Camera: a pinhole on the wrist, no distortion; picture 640 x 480 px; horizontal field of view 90.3 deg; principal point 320.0 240.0 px. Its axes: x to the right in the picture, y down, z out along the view. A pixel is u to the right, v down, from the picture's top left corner.
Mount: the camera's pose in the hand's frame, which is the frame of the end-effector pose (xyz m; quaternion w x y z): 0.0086 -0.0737 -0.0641 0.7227 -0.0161 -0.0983 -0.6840
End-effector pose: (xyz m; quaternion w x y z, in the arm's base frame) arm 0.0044 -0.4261 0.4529 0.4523 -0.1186 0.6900 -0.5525
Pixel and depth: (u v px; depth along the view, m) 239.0 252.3 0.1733
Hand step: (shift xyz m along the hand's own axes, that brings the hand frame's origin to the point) -0.0075 -0.0025 0.0993
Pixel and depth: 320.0 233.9 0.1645
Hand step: -0.0143 -0.0480 0.0968
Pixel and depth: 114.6 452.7 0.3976
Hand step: 0.2128 0.2588 0.3131
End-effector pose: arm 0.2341 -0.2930 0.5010 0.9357 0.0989 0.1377 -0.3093
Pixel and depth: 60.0 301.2 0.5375
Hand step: 0.0268 0.4503 0.4022
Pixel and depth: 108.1 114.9 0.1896
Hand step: -0.0937 0.0758 0.0927
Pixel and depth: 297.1 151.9 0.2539
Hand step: -0.0924 -0.0201 0.1740
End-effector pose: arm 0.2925 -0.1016 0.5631 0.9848 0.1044 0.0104 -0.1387
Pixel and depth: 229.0 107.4 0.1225
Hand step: -0.0583 -0.0231 0.0445
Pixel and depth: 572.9 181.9 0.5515
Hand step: -0.1377 -0.4249 0.5372
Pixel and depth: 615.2 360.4 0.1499
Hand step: 0.0531 -0.1834 0.1119
